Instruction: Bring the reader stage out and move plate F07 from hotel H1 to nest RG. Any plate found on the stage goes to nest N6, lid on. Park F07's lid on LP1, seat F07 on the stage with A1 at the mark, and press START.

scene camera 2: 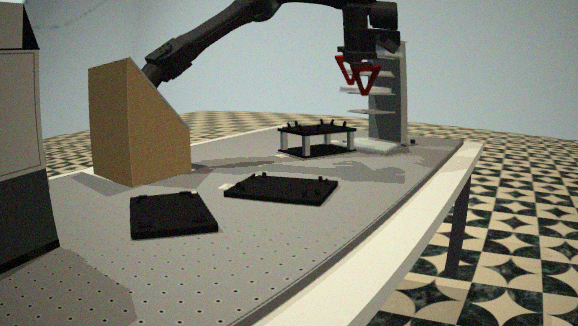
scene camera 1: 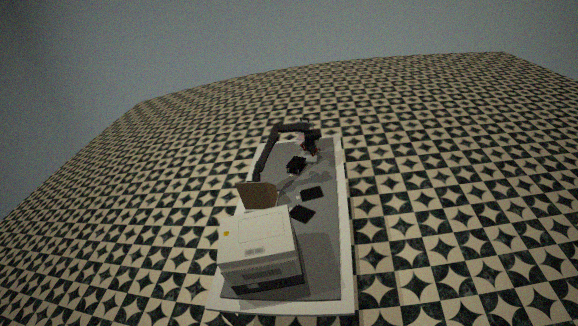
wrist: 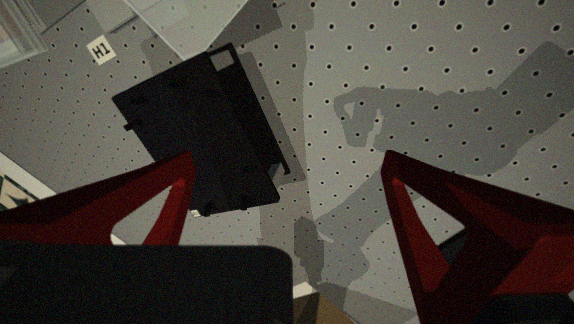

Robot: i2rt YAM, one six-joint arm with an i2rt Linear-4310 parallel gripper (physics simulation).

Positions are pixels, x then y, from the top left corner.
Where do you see a flat black nest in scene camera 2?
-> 185,213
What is the gripper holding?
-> Nothing.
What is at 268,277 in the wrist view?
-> The gripper.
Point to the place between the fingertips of the gripper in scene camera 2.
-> At 357,90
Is the gripper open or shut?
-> Open.
